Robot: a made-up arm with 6 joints.
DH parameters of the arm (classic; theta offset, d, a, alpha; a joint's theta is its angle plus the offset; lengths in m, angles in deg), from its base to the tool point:
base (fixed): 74.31 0 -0.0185 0
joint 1: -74.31 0.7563 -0.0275 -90
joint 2: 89.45 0 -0.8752 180
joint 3: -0.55 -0.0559 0.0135 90
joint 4: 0 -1.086 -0.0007 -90
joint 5: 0 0.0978 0.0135 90
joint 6: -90 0.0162 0.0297 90
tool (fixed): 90 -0.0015 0 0
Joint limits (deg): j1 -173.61..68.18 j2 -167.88..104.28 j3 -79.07..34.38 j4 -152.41..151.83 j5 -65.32..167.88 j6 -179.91..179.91
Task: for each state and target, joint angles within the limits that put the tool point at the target. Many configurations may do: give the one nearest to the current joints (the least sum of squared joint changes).
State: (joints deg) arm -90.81 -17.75 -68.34 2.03 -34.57 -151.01
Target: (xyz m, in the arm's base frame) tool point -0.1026 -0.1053 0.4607
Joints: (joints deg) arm -107.54 35.63 -74.06 0.06 -37.23 -149.39
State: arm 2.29 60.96 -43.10 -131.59 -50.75 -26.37
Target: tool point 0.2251 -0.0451 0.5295
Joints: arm -27.74 14.64 -69.51 -121.51 -50.15 -23.28
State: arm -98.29 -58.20 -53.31 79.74 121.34 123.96
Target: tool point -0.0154 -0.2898 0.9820
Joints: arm -99.77 -71.46 -78.84 77.23 120.83 124.84
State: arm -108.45 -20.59 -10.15 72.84 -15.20 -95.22
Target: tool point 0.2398 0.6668 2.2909
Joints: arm -106.00 -57.94 24.83 73.02 -15.54 -96.16
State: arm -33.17 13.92 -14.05 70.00 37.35 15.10
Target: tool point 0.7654 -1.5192 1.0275
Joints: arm -63.07 50.05 31.94 71.36 41.36 18.21
